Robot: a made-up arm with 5 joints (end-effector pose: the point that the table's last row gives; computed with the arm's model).
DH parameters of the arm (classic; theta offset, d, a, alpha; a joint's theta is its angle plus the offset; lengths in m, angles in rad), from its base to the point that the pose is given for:
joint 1: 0 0.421 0 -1.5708
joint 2: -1.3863 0 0.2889 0
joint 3: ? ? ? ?
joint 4: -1.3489 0 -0.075 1.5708
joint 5: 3.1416 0.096 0 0
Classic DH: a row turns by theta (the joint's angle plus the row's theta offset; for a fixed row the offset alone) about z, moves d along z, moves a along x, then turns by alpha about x.
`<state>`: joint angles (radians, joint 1 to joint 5).
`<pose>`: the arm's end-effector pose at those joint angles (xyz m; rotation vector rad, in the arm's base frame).
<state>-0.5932 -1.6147 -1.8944 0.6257 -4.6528</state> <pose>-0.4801 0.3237 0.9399 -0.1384 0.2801 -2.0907</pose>
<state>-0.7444 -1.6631 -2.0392 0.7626 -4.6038</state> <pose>-0.4801 0.4422 0.8692 -0.0876 0.2335 -2.1976</pose>
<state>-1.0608 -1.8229 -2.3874 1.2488 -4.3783</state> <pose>-0.3751 0.6707 0.6313 -0.0199 0.2258 -2.2899</pose>
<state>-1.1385 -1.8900 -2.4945 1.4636 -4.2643</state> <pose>-0.3254 0.7053 0.5389 0.0022 0.2756 -2.2501</pose>
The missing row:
joint 3: -0.4064 0 -0.4408 0
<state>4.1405 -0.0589 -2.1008 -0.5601 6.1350</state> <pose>-0.1682 -0.2613 1.1454 0.2358 -0.3651 0.8378</pose>
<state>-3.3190 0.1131 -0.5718 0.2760 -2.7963</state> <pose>-0.4462 0.0800 0.2738 3.0076 -0.8045 -0.2842</pose>
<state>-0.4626 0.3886 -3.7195 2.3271 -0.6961</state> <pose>0.0910 -0.0454 1.0795 2.3544 0.2761 1.0886</pose>
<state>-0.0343 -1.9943 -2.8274 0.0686 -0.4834</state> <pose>-0.7899 0.0271 0.1304 -1.9902 -0.4546 1.8947</pose>
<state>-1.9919 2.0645 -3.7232 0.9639 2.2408</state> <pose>-0.3122 -0.6971 0.3484 1.4929 2.4594 -1.0337</pose>
